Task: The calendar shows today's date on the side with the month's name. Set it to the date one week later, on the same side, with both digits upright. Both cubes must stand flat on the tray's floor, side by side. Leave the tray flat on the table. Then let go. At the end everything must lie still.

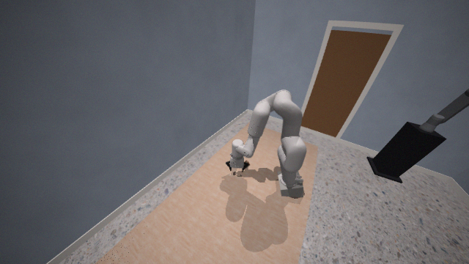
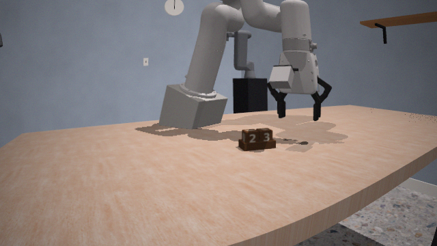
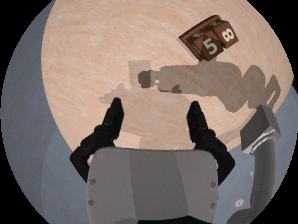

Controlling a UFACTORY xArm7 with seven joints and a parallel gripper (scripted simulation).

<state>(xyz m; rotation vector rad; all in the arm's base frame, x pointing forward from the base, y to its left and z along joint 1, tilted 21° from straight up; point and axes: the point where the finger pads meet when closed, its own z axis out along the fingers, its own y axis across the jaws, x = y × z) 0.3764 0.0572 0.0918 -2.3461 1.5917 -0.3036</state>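
Now: the cube 3 cm behind my hand, 13 cm to the right of it and 4 cm below it. The rest, counted from my hand: brown wooden tray 3 cm behind, 11 cm to the right, 6 cm below.
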